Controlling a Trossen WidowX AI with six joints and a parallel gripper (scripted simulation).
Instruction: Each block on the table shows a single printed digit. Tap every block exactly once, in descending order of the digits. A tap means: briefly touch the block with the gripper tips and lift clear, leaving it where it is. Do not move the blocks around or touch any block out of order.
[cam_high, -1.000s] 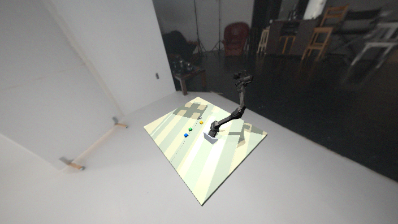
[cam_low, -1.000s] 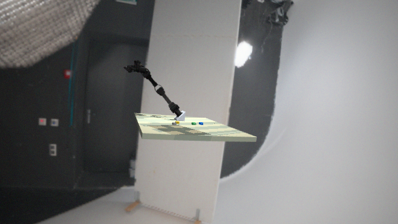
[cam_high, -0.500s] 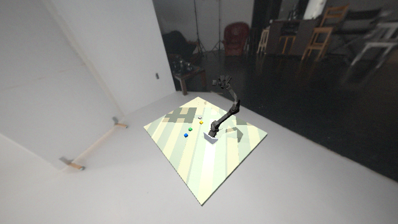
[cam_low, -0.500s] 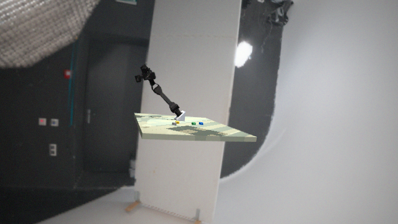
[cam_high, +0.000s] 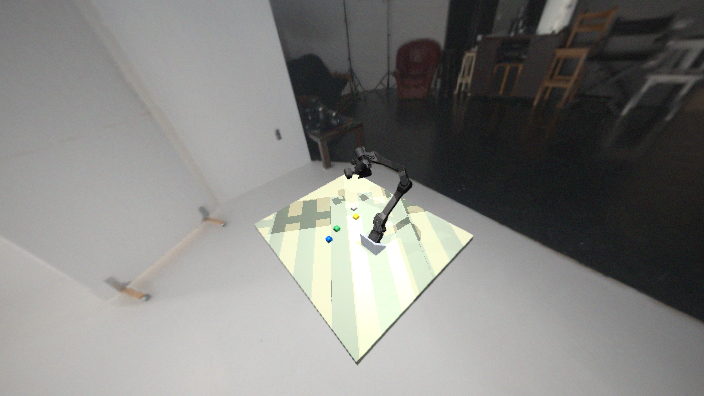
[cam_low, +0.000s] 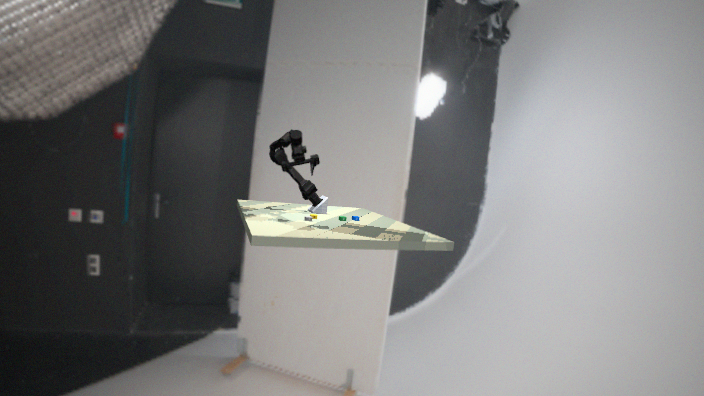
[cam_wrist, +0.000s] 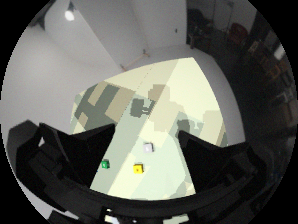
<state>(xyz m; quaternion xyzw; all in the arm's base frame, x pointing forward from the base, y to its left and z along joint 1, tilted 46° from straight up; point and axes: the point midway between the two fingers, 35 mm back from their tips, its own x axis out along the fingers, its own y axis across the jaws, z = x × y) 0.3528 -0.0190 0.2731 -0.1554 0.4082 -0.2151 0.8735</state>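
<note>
Now: the yellow block 110 mm behind my gripper tip, 110 mm to the left of it and 200 mm below it. From my gripper tip the other things lie so: grey-white block: 40 mm behind, 60 mm to the left, 200 mm below; then green block: 100 mm behind, 260 mm to the left, 200 mm below; then blue block: 130 mm behind, 350 mm to the left, 200 mm below.
</note>
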